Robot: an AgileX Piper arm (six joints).
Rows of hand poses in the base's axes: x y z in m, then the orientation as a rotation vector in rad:
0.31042, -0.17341, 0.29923, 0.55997, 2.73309, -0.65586
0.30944, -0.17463, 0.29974, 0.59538, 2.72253, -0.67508
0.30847, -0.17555, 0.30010, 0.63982, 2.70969, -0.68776
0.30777, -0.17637, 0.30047, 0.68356, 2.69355, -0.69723
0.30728, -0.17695, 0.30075, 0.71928, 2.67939, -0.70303
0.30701, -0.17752, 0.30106, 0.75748, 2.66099, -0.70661
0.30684, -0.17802, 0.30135, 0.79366, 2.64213, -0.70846
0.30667, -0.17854, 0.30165, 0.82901, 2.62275, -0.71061
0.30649, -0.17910, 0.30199, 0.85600, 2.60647, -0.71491
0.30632, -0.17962, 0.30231, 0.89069, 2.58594, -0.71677
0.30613, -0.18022, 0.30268, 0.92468, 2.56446, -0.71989
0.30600, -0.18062, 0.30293, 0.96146, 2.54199, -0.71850
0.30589, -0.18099, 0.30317, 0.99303, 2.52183, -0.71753
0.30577, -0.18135, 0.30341, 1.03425, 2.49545, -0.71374
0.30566, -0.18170, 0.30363, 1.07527, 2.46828, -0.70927
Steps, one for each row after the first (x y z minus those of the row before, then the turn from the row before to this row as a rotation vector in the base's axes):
-0.00098, -0.00122, 0.00051, -0.01056, -0.00264, -0.02667
-0.00097, -0.00092, 0.00036, -0.00603, -0.00621, -0.03199
-0.00070, -0.00082, 0.00037, -0.00523, -0.00968, -0.03105
-0.00049, -0.00058, 0.00028, -0.00337, -0.00901, -0.02520
-0.00027, -0.00057, 0.00031, -0.00317, -0.01305, -0.02664
-0.00017, -0.00050, 0.00029, -0.00254, -0.01376, -0.02519
-0.00017, -0.00052, 0.00030, -0.00293, -0.01371, -0.02488
-0.00018, -0.00056, 0.00034, -0.00427, -0.01037, -0.01958
-0.00017, -0.00052, 0.00032, -0.00312, -0.01413, -0.02478
-0.00019, -0.00060, 0.00037, -0.00422, -0.01404, -0.02474
-0.00013, -0.00040, 0.00025, -0.00141, -0.01614, -0.02622
-0.00011, -0.00037, 0.00024, -0.00156, -0.01411, -0.02279
-0.00012, -0.00036, 0.00024, -0.00046, -0.01907, -0.02963
-0.00011, -0.00035, 0.00022, -0.00022, -0.01946, -0.02977

